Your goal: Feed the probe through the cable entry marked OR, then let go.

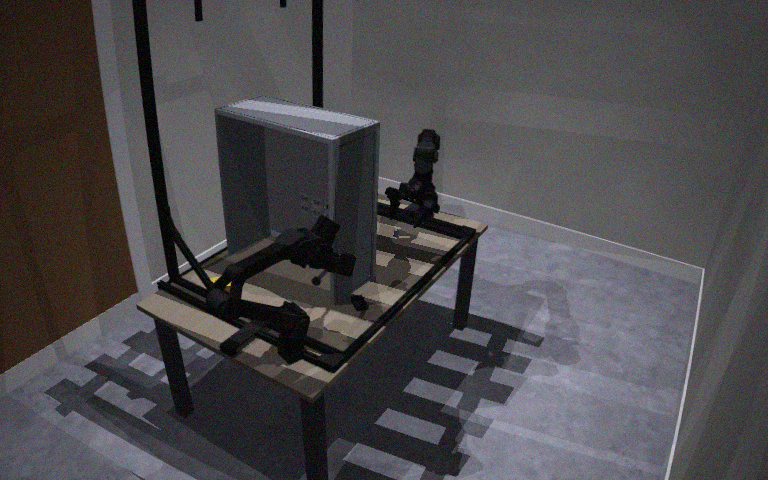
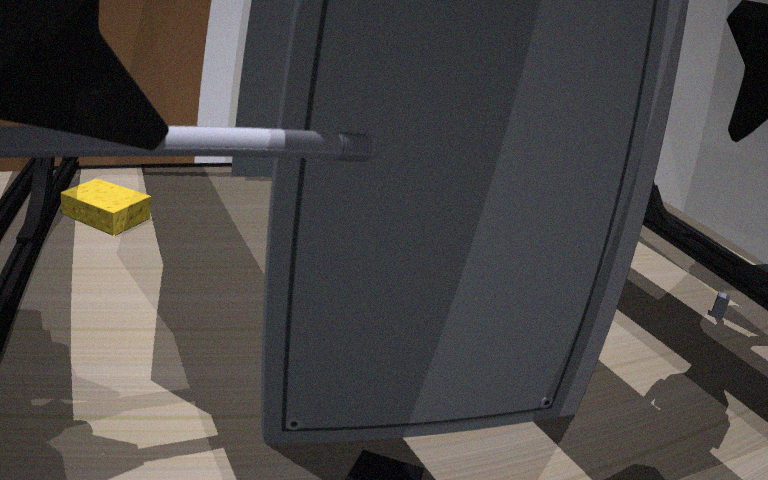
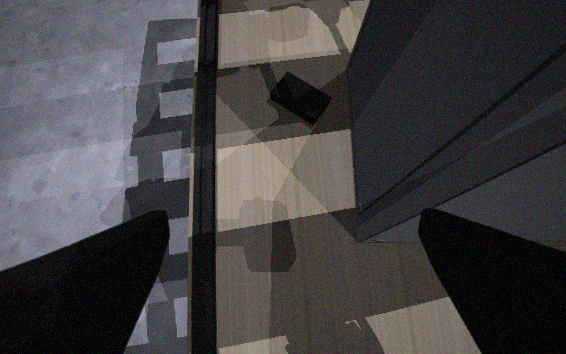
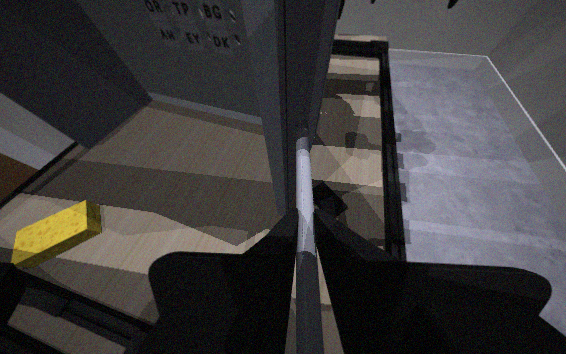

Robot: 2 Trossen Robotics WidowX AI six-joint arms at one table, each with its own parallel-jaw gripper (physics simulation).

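My right gripper is shut on the probe, a light grey rod with a ringed tip. The rod sticks out level from the fingers, and its tip appears against the outer side wall of the tall grey cabinet. Inside the cabinet, the back panel carries two rows of labelled cable entries; the OR label is in the upper row at left, beside TP and BG, above AH, EY and DK. The OR hole is not clear. My left gripper is open and empty, above the table past the cabinet's corner.
A black block lies by the cabinet's near wall. A yellow sponge lies at the table's left. A small grey object stands beyond the cabinet. A black rail runs along the table edge.
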